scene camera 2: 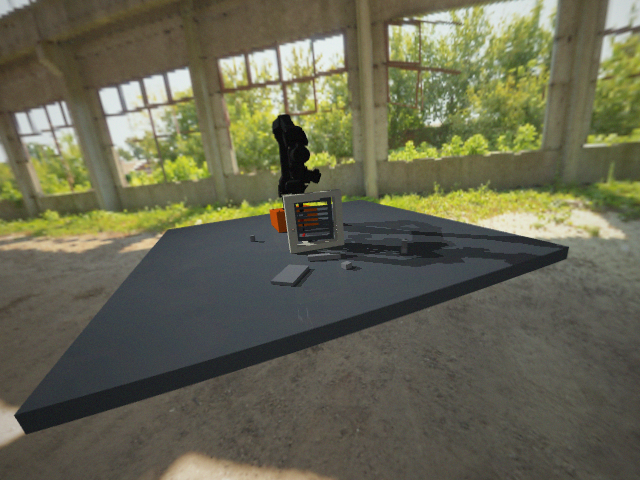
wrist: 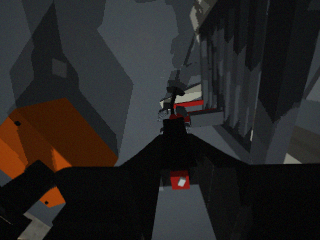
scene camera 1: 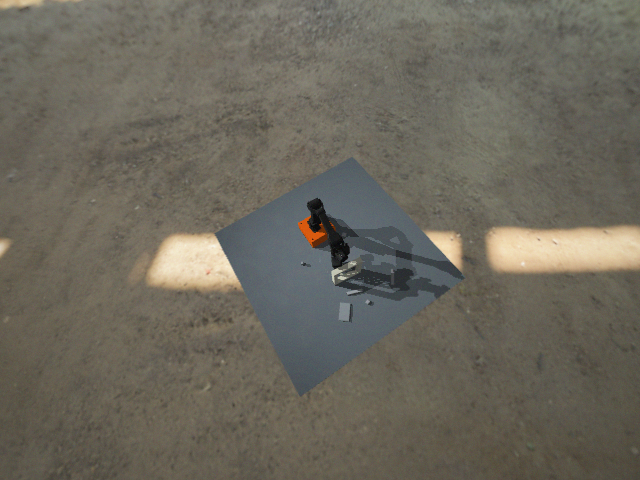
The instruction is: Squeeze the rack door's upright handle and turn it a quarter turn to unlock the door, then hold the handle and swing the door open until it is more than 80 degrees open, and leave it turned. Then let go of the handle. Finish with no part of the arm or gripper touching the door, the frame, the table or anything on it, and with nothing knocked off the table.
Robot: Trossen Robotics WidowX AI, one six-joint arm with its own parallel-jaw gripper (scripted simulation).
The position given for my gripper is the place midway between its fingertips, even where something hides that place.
I see my gripper (scene camera 2: 300,205) and a rack (wrist: 295,154).
My gripper shows as well in the wrist view (wrist: 175,138).
